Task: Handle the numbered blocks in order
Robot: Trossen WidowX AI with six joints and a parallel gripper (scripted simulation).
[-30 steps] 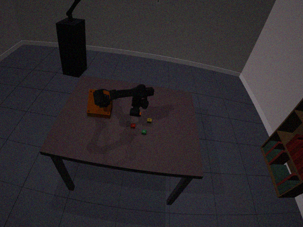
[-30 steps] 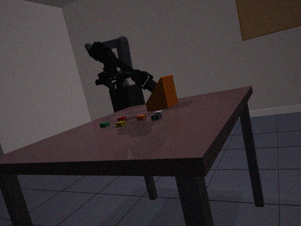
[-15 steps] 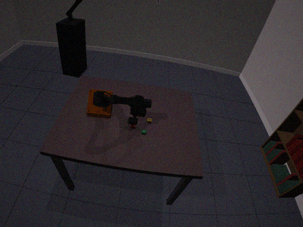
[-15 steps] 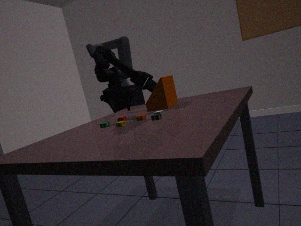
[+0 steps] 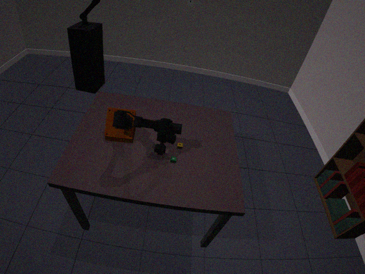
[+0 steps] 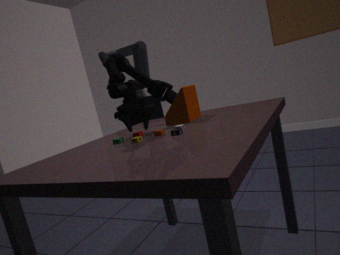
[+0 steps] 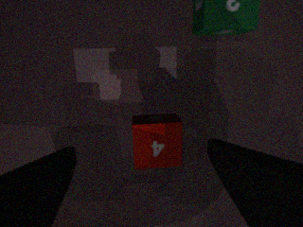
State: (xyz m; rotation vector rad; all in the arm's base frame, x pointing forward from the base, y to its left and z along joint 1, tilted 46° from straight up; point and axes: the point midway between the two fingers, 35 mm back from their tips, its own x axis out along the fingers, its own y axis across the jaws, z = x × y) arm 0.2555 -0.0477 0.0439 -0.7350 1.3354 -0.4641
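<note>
Right now the red block is 10 mm to the right of my gripper tip and 10 mm below it. From my gripper tip the other things lie so: yellow block (110 mm ahead, 80 mm to the left, 10 mm below); then orange block (10 mm ahead, 120 mm to the left, 10 mm below); then green block (90 mm ahead, 40 mm to the right, 10 mm below).
</note>
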